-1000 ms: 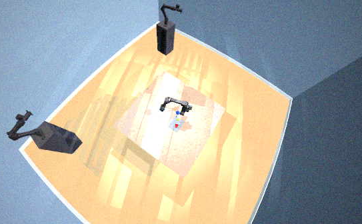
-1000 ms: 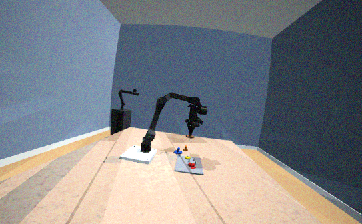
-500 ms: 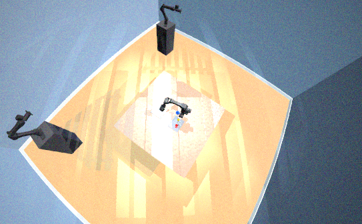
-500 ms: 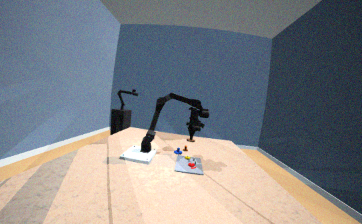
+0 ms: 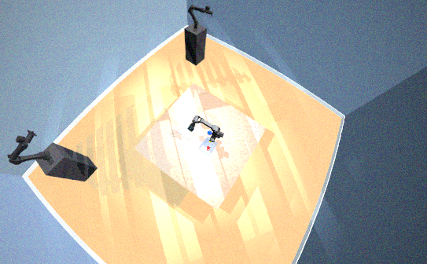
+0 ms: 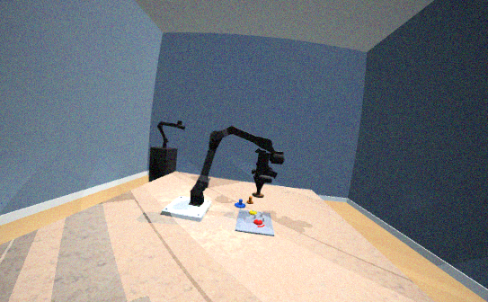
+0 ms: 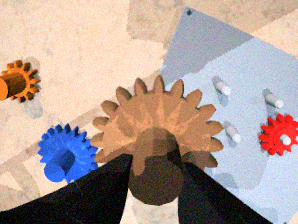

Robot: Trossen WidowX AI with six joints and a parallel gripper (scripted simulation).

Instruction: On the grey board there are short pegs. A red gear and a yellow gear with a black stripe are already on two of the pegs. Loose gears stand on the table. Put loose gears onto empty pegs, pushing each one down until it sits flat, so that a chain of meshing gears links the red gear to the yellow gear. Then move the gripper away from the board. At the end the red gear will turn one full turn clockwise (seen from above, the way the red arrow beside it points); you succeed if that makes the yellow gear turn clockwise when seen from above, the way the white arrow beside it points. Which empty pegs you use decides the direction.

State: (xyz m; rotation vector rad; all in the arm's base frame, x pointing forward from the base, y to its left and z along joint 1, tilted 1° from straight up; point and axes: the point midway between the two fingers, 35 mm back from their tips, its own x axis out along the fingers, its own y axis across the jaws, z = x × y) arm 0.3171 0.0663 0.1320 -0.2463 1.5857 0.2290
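My gripper tip is now 11 cm above the yellow gear, 3 cm to the left of it and 1 cm past it. Also, from my gripper tip: large brown gear (1 cm below); white arrow (12 cm below, 2 cm behind); blue gear (11 cm below, 9 cm behind, 6 cm to the left).
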